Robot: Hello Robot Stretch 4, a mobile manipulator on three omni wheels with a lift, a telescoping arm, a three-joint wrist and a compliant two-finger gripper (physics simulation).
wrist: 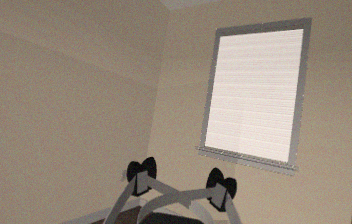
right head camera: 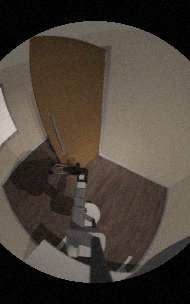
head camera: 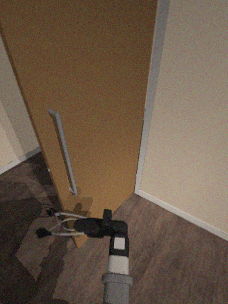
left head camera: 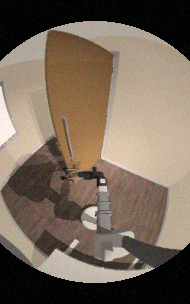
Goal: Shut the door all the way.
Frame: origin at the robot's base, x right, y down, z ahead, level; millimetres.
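Seen in the pictures: gripper, fingertip midpoint: [wrist: 181, 175] [right head camera: 49, 167] [head camera: 40, 221] [left head camera: 60, 172]; robot's base, link origin: [right head camera: 87, 213] [left head camera: 93, 217].
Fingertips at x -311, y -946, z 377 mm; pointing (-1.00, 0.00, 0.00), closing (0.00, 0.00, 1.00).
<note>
Pixels of each thing's top centre, then the offset from my fingertips to it. "pt": a spot on its surface instead. Level surfaces: height alone.
- long grey bar handle, surface spot: [head camera: 65, 152] [right head camera: 57, 134] pt dx +36, dy -142, dz +264 mm
- bright window, surface spot: [wrist: 255, 95] pt dx -1697, dy -430, dz +582 mm
- wooden floor, surface height: dy +974 mm
The orange-brown door [head camera: 100, 85] [left head camera: 82, 90] [right head camera: 70, 90] stands open at an angle, its right side at the grey frame [head camera: 149, 100]. A long grey bar handle [head camera: 65, 152] [left head camera: 67, 134] [right head camera: 57, 135] is on its face near the free left edge. My gripper [head camera: 47, 222] [left head camera: 64, 173] [right head camera: 53, 168] [wrist: 181, 175] is open and empty, its fingertips wide apart. It points left across the door's lower part in the head view, below the handle's lower end, with the fingertips beyond the free edge. The head views do not show clearly whether the gripper or wrist touches the door.
A cream wall [head camera: 195, 100] with a white baseboard [head camera: 182, 215] runs right of the door frame. A bright window [wrist: 255, 95] is in the wall beyond the fingers in the wrist view. Dark shadows lie on the wooden floor [head camera: 165, 250] at the left.
</note>
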